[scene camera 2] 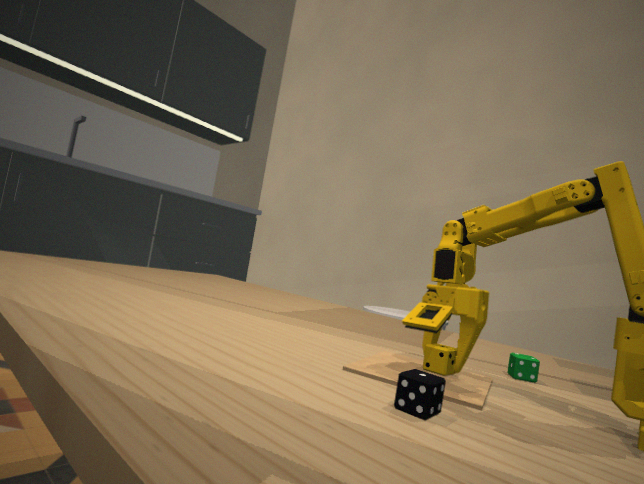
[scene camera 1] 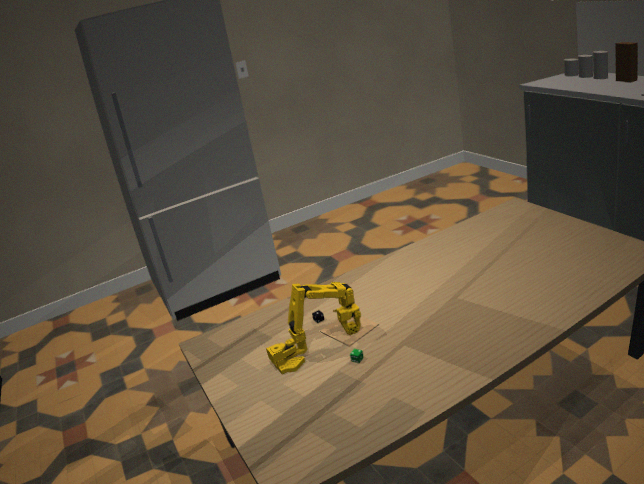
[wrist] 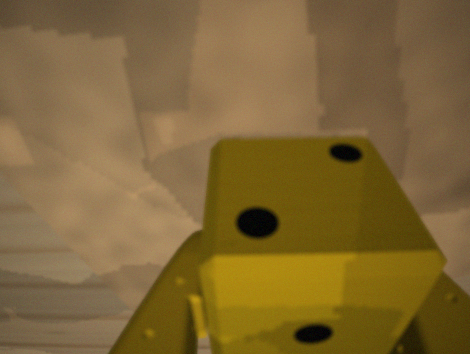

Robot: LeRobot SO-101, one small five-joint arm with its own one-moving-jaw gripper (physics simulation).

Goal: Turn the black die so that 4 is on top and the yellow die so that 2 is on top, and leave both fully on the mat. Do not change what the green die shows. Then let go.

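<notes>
My gripper (scene camera 1: 350, 326) (scene camera 2: 442, 360) (wrist: 322, 280) points down over the mat (scene camera 1: 359, 337) (scene camera 2: 370, 361), its two jaws pressed on the sides of the yellow die (scene camera 2: 436, 361) (wrist: 290, 195). The yellow die's camera-side face shows two pips; its upper face shows one pip and is cut off by the wrist frame. I cannot tell whether it touches the mat. The black die (scene camera 1: 318, 316) (scene camera 2: 419, 393) sits on the table off the mat, one pip on top and five on a side. The green die (scene camera 1: 356, 355) (scene camera 2: 525, 367) sits off the mat, four pips on one side; its top is unclear.
The wooden table (scene camera 1: 468, 333) (scene camera 2: 208, 353) carries the arm (scene camera 1: 294, 312) (scene camera 2: 525, 213). A pale flat object (scene camera 2: 384, 311) shows behind the gripper in scene camera 2. A fridge (scene camera 1: 197, 156) and a kitchen counter (scene camera 1: 577, 150) stand beyond the table.
</notes>
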